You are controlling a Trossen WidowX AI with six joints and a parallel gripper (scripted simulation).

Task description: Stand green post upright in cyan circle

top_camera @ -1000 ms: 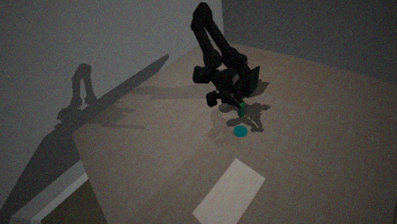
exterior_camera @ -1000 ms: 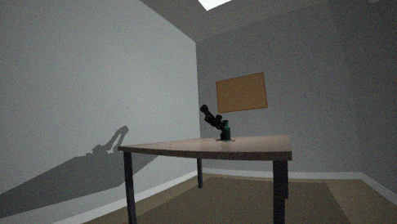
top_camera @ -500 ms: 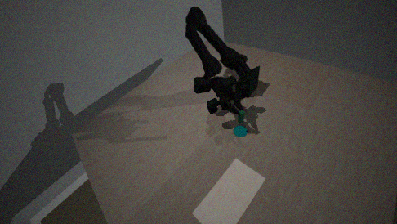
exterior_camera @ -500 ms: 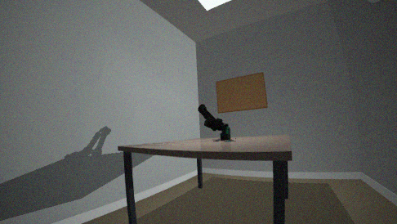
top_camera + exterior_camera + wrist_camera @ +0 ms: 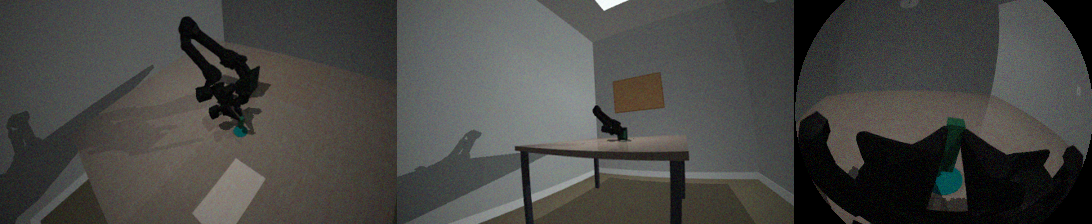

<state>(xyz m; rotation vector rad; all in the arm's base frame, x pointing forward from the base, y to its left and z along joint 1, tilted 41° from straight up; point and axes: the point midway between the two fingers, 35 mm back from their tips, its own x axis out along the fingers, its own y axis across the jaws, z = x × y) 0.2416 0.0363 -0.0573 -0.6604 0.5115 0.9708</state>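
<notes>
Right now my gripper tip is 90 mm above the cyan circle. From my gripper tip the other things lie so: green post: 20 mm below.
</notes>
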